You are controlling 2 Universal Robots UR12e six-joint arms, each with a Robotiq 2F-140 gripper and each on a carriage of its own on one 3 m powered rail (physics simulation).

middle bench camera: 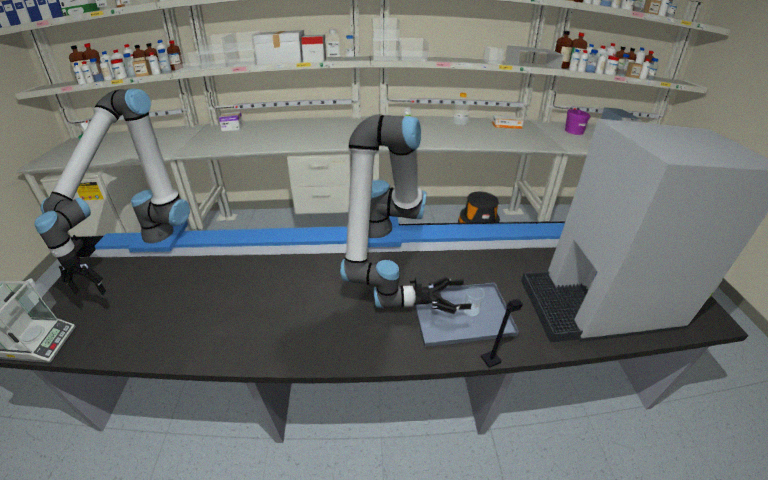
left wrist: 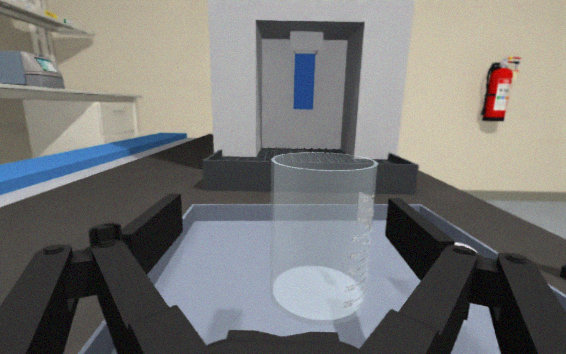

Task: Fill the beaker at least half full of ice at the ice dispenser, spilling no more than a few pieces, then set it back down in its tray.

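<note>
The clear glass beaker stands upright and empty of ice in the grey-blue tray. My left gripper is open and level, low over the tray. Its fingertips reach to the beaker, one on each side in the left wrist view, with the beaker nearer the right-hand finger. The ice dispenser stands to the right in the bench view, with a blue strip under its spout. My right gripper is open and empty at the far left of the bench.
A dark grated drip tray lies at the dispenser's foot. A thin black stand rises by the tray's front right corner in the bench view. A balance stands at the far left. The blue rail runs behind the bench.
</note>
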